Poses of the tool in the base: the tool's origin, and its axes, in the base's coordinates. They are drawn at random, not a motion.
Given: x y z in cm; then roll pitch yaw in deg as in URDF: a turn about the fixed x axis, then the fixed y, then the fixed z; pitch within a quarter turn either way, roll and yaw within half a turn.
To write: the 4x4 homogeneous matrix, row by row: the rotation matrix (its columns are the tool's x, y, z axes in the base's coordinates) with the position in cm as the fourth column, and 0 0 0 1 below. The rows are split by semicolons. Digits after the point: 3 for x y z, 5 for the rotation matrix.
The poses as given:
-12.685 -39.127 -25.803 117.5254 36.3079 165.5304
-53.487 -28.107 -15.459 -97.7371 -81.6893 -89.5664
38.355 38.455 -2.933 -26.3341 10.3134 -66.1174
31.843 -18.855 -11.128 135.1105 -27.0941 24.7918
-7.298 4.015 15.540 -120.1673 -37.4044 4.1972
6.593 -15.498 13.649 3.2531 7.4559 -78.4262
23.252 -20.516 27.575 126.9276 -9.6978 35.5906
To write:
-0.78029 -0.39297 0.48655 -12.685; 0.20135 0.57869 0.79030 -39.127; -0.59212 0.71463 -0.37242 -25.803; 0 0 0 1
0.00109 -0.12720 0.99188 -53.487; -0.14454 -0.98148 -0.12571 -28.107; 0.98950 -0.14323 -0.01946 -15.459; 0 0 0 1
0.39832 0.78733 0.47058 38.355; -0.89960 0.43547 0.03289 38.455; -0.17903 -0.43644 0.88174 -2.933; 0 0 0 1
0.80821 0.00527 0.58887 31.843; 0.37331 -0.77796 -0.50539 -18.855; 0.45545 0.62829 -0.63072 -11.128; 0 0 0 1
0.79224 0.56054 0.24116 -7.298; 0.05814 -0.46274 0.88458 4.015; 0.60744 -0.68678 -0.39919 15.540; 0 0 0 1
0.19893 0.97957 -0.02960 6.593; -0.97138 0.19309 -0.13830 -15.498; -0.12976 0.05627 0.98995 13.649; 0 0 0 1
0.80158 0.24016 0.54754 23.252; 0.57367 -0.56694 -0.59116 -20.516; 0.16845 0.78797 -0.59222 27.575; 0 0 0 1

